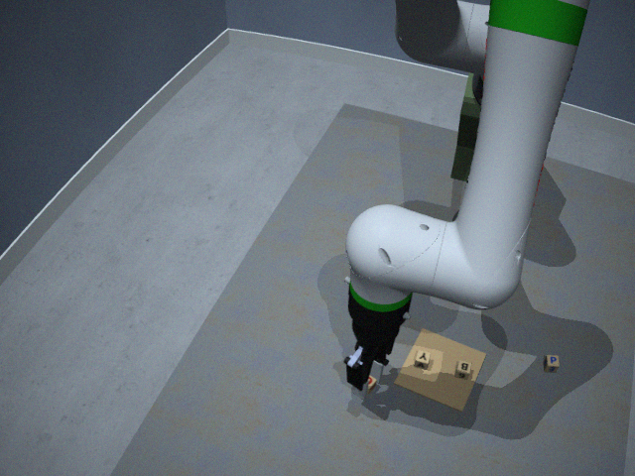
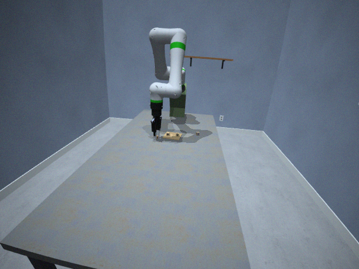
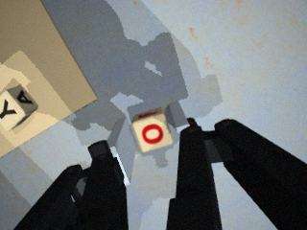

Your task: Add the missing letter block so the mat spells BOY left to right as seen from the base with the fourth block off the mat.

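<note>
Now: the tan mat 6 cm behind my hand, 14 cm to the left of it and 3 cm below it.
</note>
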